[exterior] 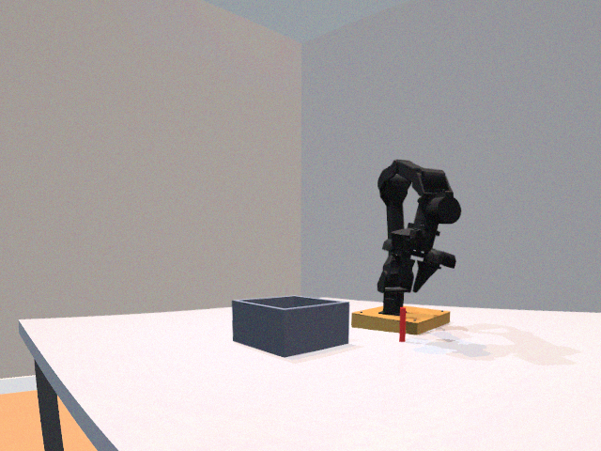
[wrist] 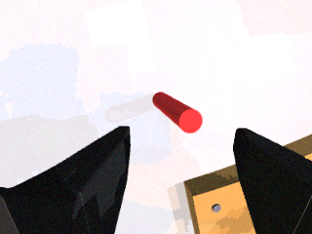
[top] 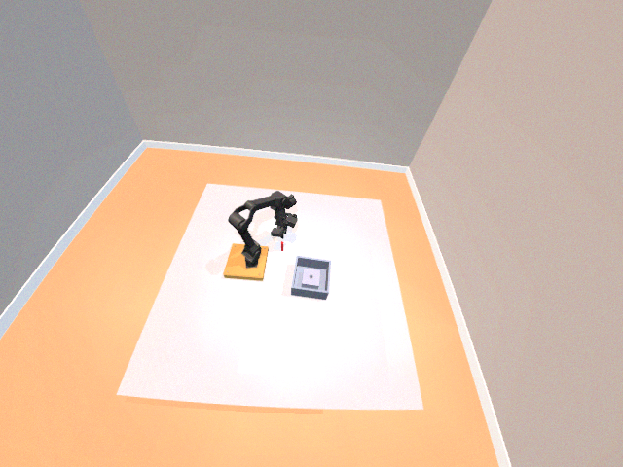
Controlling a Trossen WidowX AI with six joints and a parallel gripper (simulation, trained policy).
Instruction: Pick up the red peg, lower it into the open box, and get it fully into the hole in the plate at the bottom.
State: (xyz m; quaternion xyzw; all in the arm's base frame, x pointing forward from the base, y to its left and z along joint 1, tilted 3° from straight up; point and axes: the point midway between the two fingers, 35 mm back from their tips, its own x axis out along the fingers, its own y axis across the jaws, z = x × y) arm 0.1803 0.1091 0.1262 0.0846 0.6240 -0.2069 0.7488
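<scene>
My gripper tip is now 10 mm past the red peg, 10 mm to the left of it and 80 mm above it. Round my gripper tip: grey box (130 mm ahead, 230 mm to the right, 100 mm below); plate (130 mm ahead, 230 mm to the right, 80 mm below).
</scene>
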